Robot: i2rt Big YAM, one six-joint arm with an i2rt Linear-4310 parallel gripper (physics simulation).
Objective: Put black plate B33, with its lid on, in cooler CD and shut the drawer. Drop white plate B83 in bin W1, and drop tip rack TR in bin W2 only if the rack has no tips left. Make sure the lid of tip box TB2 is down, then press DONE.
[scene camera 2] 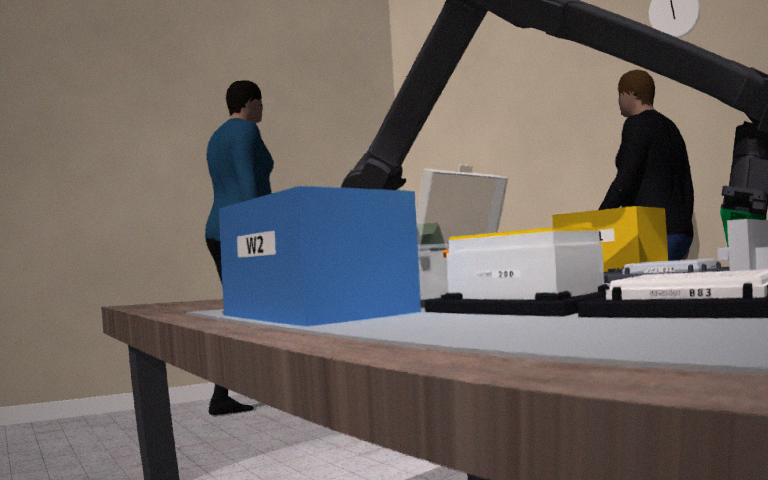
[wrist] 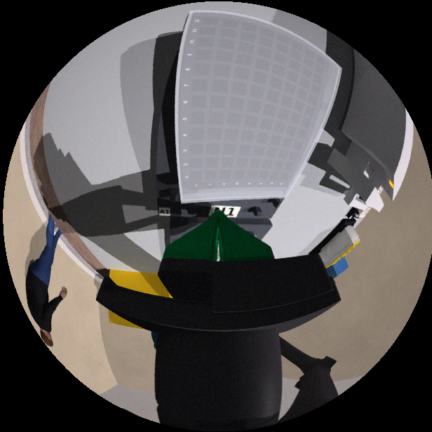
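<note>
My gripper (scene camera 2: 736, 214) (wrist: 218, 216) is shut and empty; its green fingertips are beside the label M1, at the numbered end of a pale see-through gridded plate or lid (wrist: 245, 110). Plate B33 cannot be identified. White plate B83 (scene camera 2: 699, 292) lies on a black holder. Blue bin W2 (scene camera 2: 356, 260) (wrist: 339, 267) stands at the left in the scene view. A yellow bin (scene camera 2: 640, 243) (wrist: 132, 282), probably W1, stands farther back. A white rack marked 200 (scene camera 2: 504, 274) has a yellow top; its tips are hidden. A box lid (scene camera 2: 464, 200) stands raised behind it. CD and DONE cannot be identified.
Another pale labelled plate (scene camera 2: 671, 266) lies behind B83. A white upright block (scene camera 2: 740, 243) stands in front of the fingers in the scene view. The table's wooden edge (scene camera 2: 396, 390) runs along the front. Two people stand beyond the table.
</note>
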